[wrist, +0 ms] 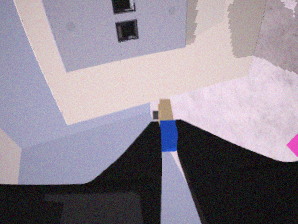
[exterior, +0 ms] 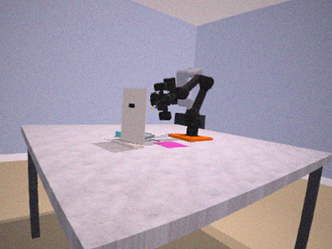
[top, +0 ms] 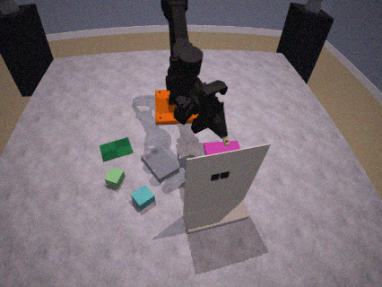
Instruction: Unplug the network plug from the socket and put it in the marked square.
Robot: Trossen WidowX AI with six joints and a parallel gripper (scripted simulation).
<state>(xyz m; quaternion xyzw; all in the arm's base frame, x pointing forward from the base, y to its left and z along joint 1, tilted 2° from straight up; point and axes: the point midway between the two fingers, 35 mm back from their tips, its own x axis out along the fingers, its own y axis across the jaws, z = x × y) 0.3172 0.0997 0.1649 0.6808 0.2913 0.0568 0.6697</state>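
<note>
Now: the magenta square 18 cm below my gripper tip, 8 cm behind it and 4 cm to the left of it. From my gripper tip the other things lie so: grey flat patch 17 cm below, 16 cm to the right, 5 cm behind; network plug 1 cm ahead; white upright panel 11 cm ahead, 7 cm below, 2 cm to the right.
</note>
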